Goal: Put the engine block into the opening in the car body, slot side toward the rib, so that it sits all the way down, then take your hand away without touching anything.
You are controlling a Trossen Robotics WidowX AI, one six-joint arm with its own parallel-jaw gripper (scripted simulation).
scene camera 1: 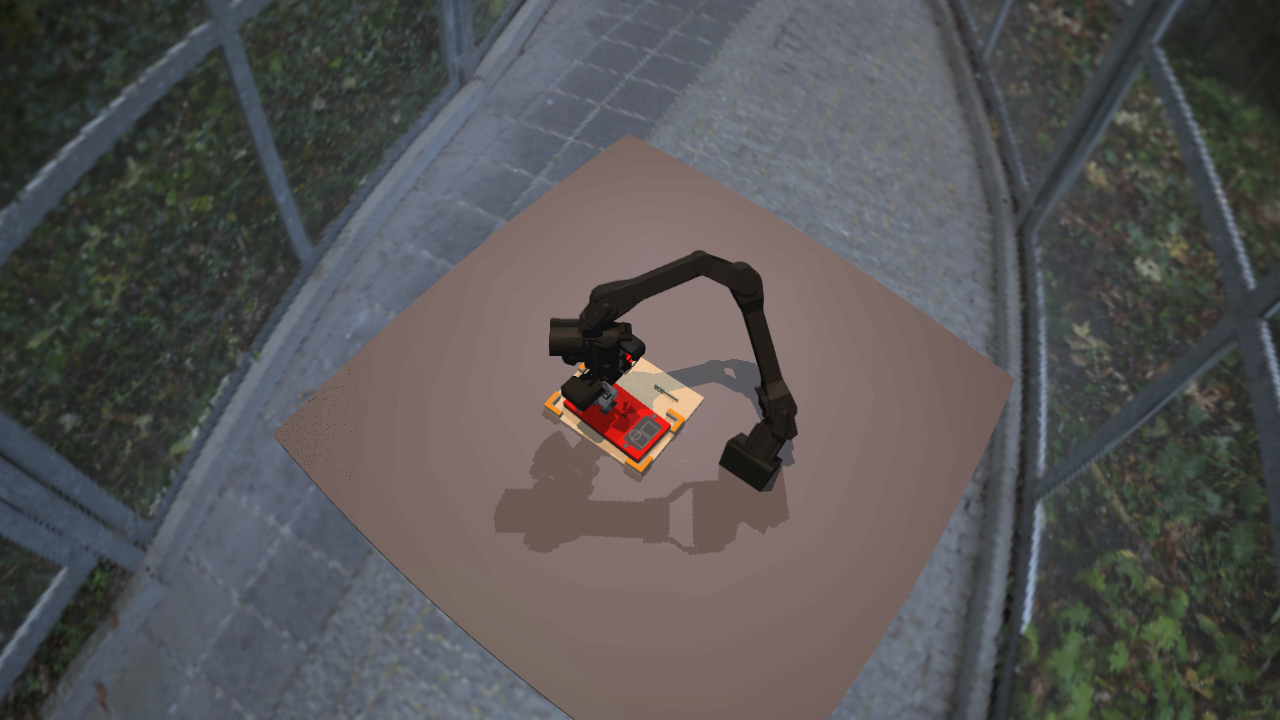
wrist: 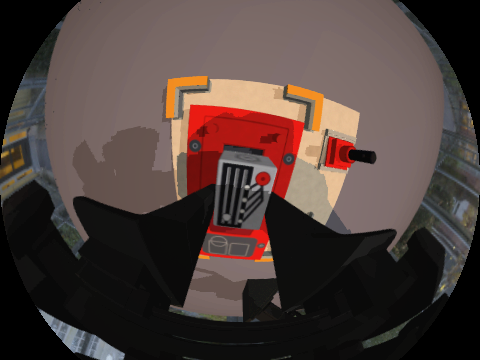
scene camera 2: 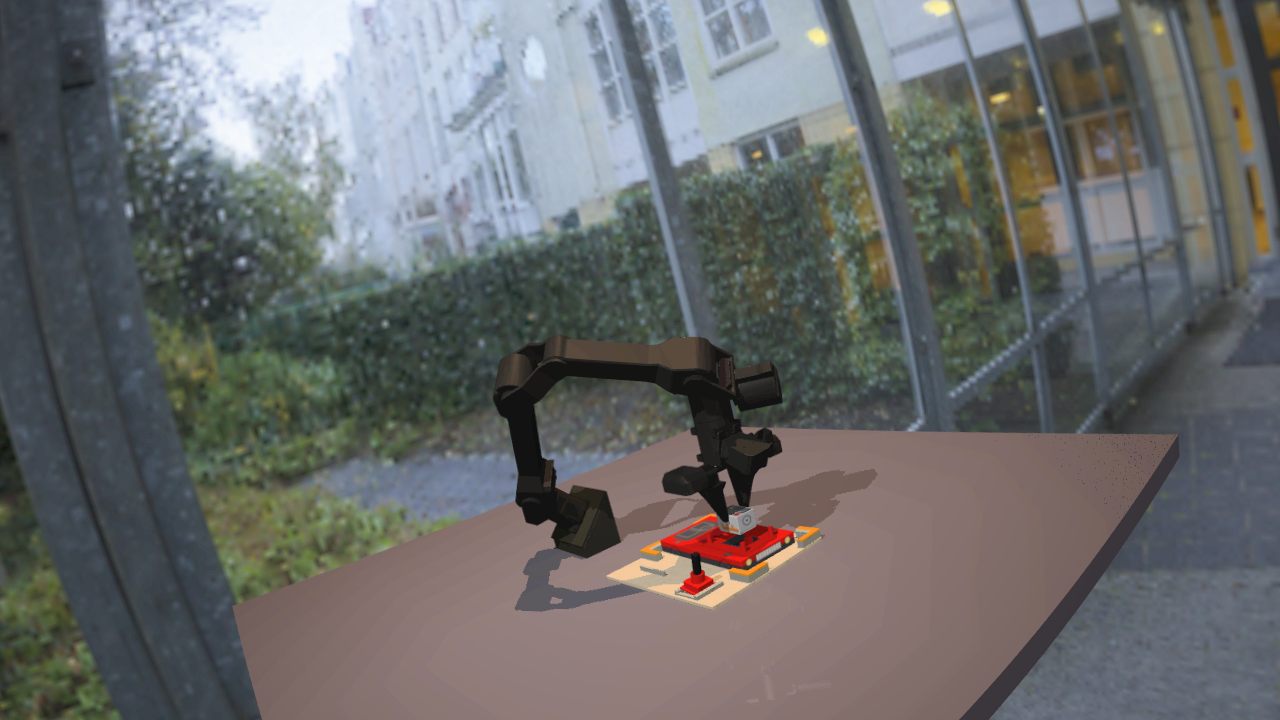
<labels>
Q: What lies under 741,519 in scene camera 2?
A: A grey engine block.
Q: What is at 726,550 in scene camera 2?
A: A red car body.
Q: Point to a grey engine block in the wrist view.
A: At 244,182
</labels>
